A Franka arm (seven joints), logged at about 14 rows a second.
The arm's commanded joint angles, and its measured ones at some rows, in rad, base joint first. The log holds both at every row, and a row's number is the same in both.
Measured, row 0:
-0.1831, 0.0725, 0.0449, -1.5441, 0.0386, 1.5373, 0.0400
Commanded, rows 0 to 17:
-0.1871, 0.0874, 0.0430, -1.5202, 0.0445, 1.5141, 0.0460
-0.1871, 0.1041, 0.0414, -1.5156, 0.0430, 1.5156, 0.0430
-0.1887, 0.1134, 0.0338, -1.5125, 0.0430, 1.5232, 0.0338
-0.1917, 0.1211, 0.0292, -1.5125, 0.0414, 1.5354, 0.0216
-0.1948, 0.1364, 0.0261, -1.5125, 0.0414, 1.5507, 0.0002
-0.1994, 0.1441, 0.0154, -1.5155, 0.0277, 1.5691, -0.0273
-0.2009, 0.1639, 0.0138, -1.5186, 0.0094, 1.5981, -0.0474
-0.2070, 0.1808, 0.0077, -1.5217, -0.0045, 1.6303, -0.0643
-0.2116, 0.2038, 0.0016, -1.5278, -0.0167, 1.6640, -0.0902
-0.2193, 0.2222, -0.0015, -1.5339, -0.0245, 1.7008, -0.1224
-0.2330, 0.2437, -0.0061, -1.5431, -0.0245, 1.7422, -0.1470
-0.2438, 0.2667, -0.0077, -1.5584, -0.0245, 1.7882, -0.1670
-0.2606, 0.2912, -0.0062, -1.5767, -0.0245, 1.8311, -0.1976
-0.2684, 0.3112, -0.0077, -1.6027, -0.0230, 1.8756, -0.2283
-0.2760, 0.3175, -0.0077, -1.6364, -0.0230, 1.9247, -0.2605
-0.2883, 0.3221, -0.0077, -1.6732, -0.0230, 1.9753, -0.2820
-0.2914, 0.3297, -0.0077, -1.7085, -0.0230, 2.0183, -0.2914
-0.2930, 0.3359, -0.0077, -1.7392, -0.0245, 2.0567, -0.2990
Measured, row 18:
-0.2877, 0.3518, -0.0104, -1.6647, -0.0121, 1.9846, -0.2745
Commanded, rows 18 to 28:
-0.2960, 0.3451, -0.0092, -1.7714, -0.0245, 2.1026, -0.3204
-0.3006, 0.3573, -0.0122, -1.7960, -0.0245, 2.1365, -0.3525
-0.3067, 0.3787, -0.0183, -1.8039, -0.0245, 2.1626, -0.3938
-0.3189, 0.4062, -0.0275, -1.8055, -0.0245, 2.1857, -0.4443
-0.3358, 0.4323, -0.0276, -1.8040, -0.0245, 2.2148, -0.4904
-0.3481, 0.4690, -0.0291, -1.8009, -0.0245, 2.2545, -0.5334
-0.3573, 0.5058, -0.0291, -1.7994, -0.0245, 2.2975, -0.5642
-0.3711, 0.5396, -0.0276, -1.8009, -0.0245, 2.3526, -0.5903
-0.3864, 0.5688, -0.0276, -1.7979, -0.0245, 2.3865, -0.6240
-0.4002, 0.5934, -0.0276, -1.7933, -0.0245, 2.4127, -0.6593
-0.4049, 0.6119, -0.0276, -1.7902, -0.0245, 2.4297, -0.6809
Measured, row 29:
-0.3885, 0.5755, -0.0332, -1.8090, -0.0128, 2.3944, -0.6339
